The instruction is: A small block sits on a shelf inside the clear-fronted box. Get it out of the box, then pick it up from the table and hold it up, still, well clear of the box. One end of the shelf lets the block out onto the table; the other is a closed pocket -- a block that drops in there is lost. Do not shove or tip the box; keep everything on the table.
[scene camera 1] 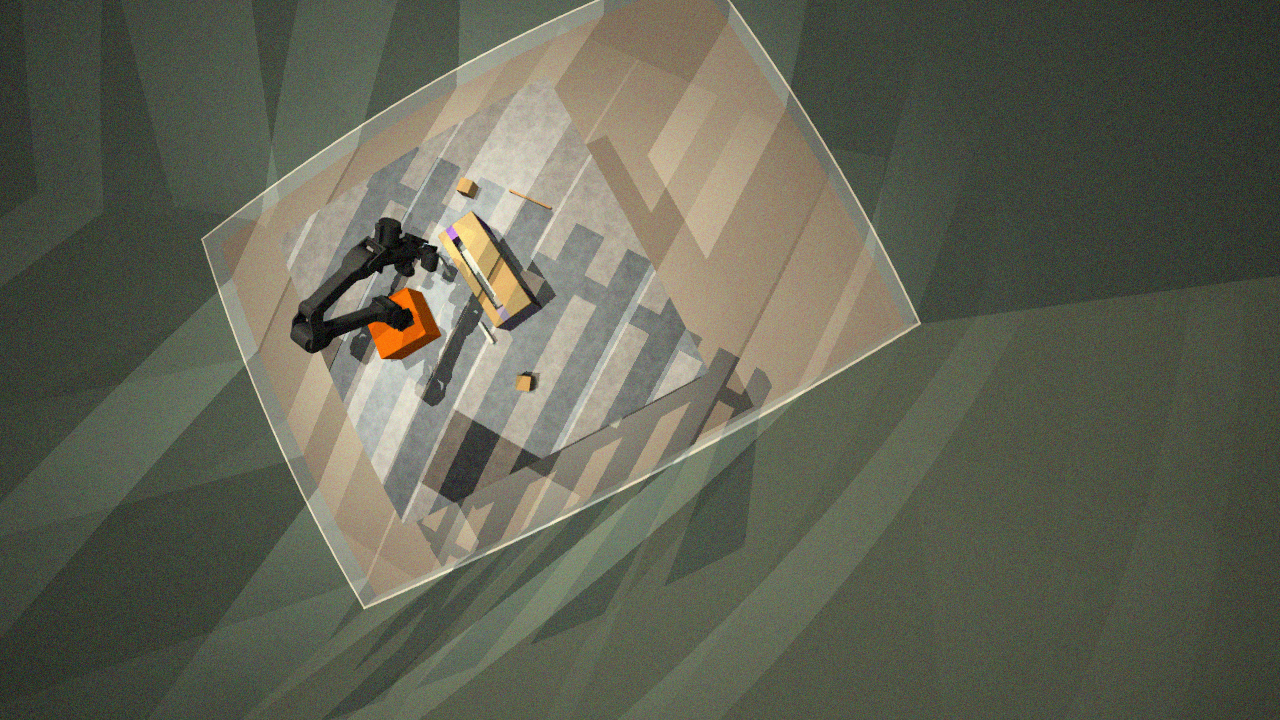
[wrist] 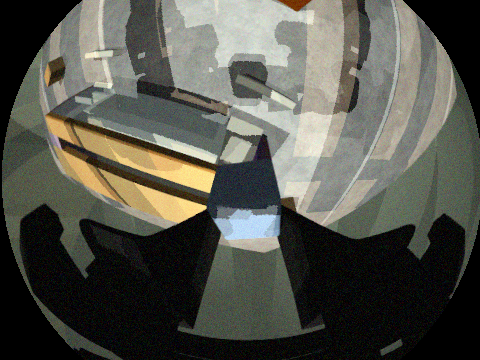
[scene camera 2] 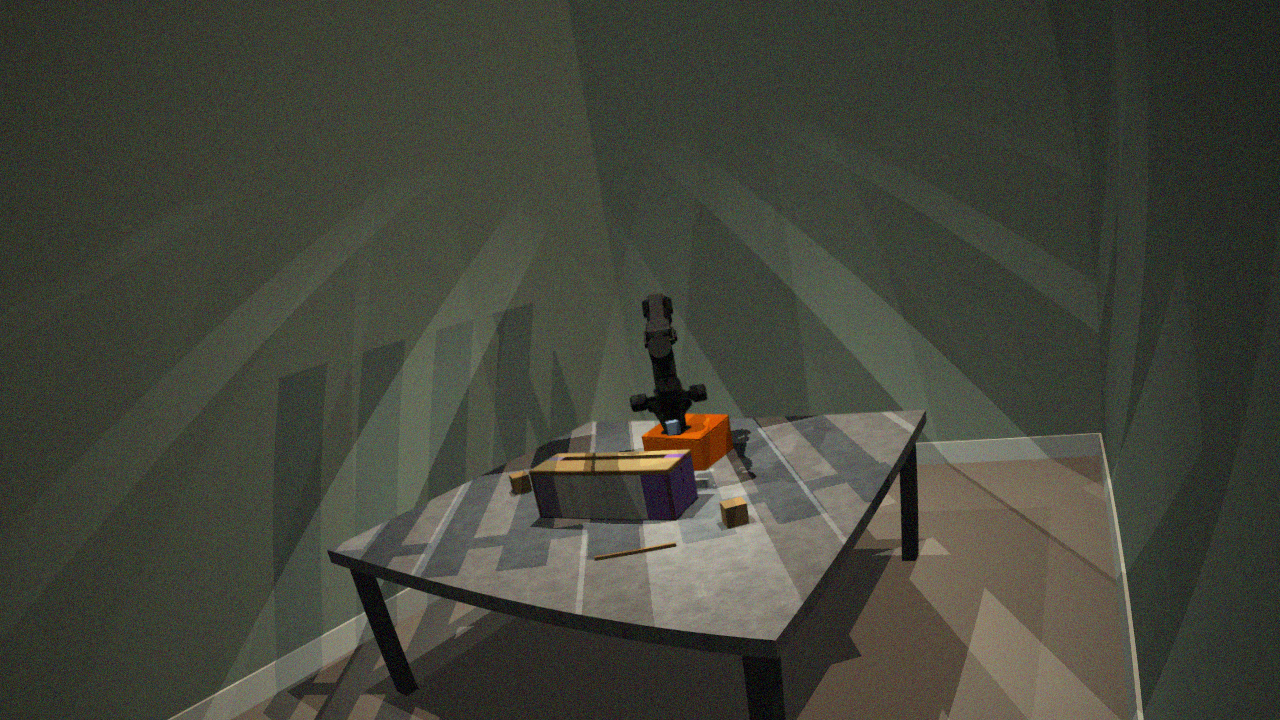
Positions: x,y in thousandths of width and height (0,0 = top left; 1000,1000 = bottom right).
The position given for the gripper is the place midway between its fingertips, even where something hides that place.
In view: the gripper (scene camera 2: 526,599), a clear-fronted box (scene camera 2: 505,674) and a pale blue block (wrist: 509,560).
The clear-fronted box is seen too in scene camera 1 (scene camera 1: 396,415) and in the wrist view (wrist: 324,432). The gripper also shows in scene camera 1 (scene camera 1: 338,341) and in the wrist view (wrist: 520,582).
